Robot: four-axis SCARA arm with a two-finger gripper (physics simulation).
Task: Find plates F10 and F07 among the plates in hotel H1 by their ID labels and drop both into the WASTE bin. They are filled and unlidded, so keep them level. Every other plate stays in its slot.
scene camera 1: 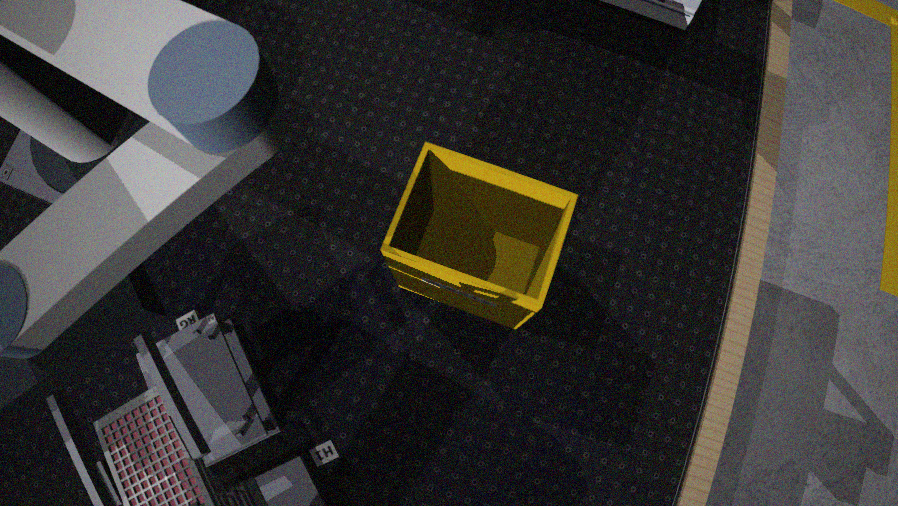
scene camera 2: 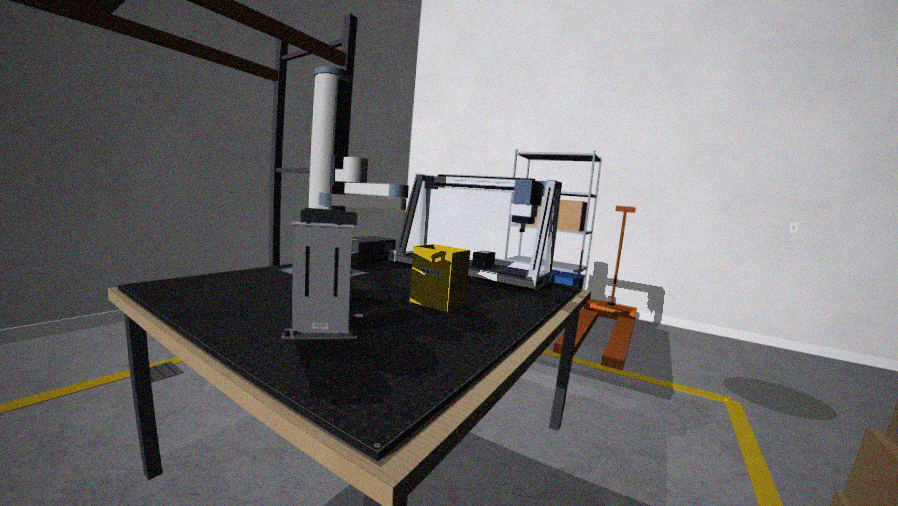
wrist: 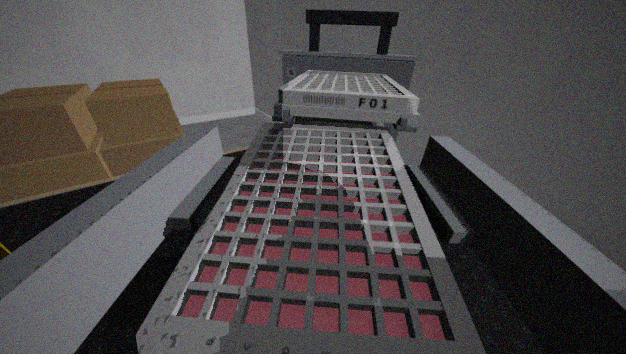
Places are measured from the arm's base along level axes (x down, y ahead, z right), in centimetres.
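Pixels of known places: gripper, fingertip midpoint: [scene camera 1: 154, 485] [wrist: 321, 150]; arm's base, origin of the base link: [scene camera 1: 99, 125].
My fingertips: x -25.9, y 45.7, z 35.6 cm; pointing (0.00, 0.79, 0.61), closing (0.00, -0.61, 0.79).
Observation:
Ahead of a thing's pixels: the offset from my fingertips to its top centre. "*": to the spot under its first point. Level surfaces: height alone.
My gripper [wrist: 321, 150] is shut on a filled, unlidded plate {dx +0.0, dy -1.4, dz -1.1 cm} [wrist: 327, 254] [scene camera 1: 150, 449] with red wells; it looks level between the two fingers. Its ID label is not readable in these views. In the wrist view plate F01 {dx -2.0, dy +6.4, dz +7.3 cm} [wrist: 345, 102] sits just beyond it, in front of a grey hotel panel {* dx -2.8, dy +7.0, dz +16.1 cm} [wrist: 405, 67]. The H1 tag {dx +24.5, dy +9.0, dz -3.7 cm} [scene camera 1: 324, 452] shows at the bottom of scene camera 1. The yellow WASTE bin {dx +4.6, dy +18.9, dz -33.0 cm} [scene camera 1: 496, 176] [scene camera 2: 427, 286] stands upright, up and right of the held plate in scene camera 1. Plates F10 and F07 cannot be identified by label.
The white arm [scene camera 1: 119, 56] [scene camera 2: 370, 188] reaches over the dark table mat {dx +24.5 cm} [scene camera 1: 596, 125]. A grey nest {dx +17.6, dy -7.3, dz -5.5 cm} [scene camera 1: 216, 377] with an RG tag {dx +24.5, dy -15.1, dz -12.8 cm} [scene camera 1: 187, 321] lies beside the held plate. A grey tower [scene camera 2: 321, 270] and a gantry frame [scene camera 2: 547, 232] stand on the table.

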